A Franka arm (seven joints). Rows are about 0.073 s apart.
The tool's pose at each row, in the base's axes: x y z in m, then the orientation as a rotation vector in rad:
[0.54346 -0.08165 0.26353 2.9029 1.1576 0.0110]
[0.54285 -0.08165 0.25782 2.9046 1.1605 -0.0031]
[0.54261 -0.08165 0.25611 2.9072 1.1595 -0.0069]
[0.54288 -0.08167 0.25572 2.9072 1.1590 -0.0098]
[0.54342 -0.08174 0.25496 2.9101 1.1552 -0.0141]
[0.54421 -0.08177 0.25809 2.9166 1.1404 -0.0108]
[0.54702 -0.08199 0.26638 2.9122 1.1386 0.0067]
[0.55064 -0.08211 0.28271 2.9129 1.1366 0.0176]
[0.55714 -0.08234 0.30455 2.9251 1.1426 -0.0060]
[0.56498 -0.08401 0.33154 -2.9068 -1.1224 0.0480]
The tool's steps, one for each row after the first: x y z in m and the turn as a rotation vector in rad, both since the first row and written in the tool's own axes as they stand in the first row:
[-0.00045 -0.00052 0.00570 0.0058 -0.0074 -0.0014]
[-0.00062 -0.00072 0.00741 0.0086 -0.0089 -0.0002]
[-0.00044 -0.00052 0.00780 0.0091 -0.0107 0.0001]
[-0.00010 -0.00011 0.00857 0.0113 -0.0128 0.0030]
[0.00046 0.00051 0.00545 0.0111 -0.0107 0.0134]
[0.00235 0.00275 -0.00280 0.0026 -0.0021 0.0135]
[0.00490 0.00562 -0.01908 -0.0001 0.0044 0.0149]
[0.00947 0.01064 -0.04083 0.0181 -0.0046 0.0141]
[0.01402 0.01773 -0.06770 0.0527 -0.0199 0.0217]

